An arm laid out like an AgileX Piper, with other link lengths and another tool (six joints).
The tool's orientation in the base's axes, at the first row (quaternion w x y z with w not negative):
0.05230 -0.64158 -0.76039 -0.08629
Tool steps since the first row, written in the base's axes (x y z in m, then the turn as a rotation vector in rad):
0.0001 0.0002 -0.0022 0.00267 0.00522 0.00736
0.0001 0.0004 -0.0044 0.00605 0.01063 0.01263
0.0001 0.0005 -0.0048 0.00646 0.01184 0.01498
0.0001 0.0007 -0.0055 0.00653 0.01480 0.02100
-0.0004 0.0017 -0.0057 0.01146 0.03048 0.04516
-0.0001 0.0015 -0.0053 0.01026 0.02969 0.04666
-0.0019 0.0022 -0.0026 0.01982 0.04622 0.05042
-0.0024 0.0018 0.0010 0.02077 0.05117 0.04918
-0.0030 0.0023 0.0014 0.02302 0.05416 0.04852
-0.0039 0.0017 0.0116 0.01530 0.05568 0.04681
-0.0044 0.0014 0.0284 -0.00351 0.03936 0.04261
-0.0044 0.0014 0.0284 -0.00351 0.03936 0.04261
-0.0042 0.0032 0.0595 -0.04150 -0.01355 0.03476
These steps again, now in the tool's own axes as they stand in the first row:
-0.0002 0.0000 0.0022 0.00599 0.00395 -0.00609
-0.0005 -0.0001 0.0044 0.01164 0.00849 -0.01008
-0.0004 -0.0001 0.0048 0.01319 0.00924 -0.01213
-0.0004 -0.0001 0.0055 0.01718 0.01017 -0.01743
0.0006 -0.0005 0.0059 0.03609 0.01911 -0.03784
0.0005 -0.0002 0.0055 0.03582 0.01790 -0.03950
0.0020 -0.0017 0.0029 0.05088 0.03023 -0.03961
0.0023 -0.0020 -0.0007 0.05526 0.03189 -0.03738
0.0030 -0.0025 -0.0010 0.05764 0.03455 -0.03607
0.0045 -0.0028 -0.0111 0.06011 0.02708 -0.03434
0.0075 -0.0023 -0.0277 0.04676 0.00565 -0.03405
0.0075 -0.0023 -0.0277 0.04676 0.00565 -0.03405
0.0151 0.0002 -0.0578 0.00062 -0.04083 -0.03803

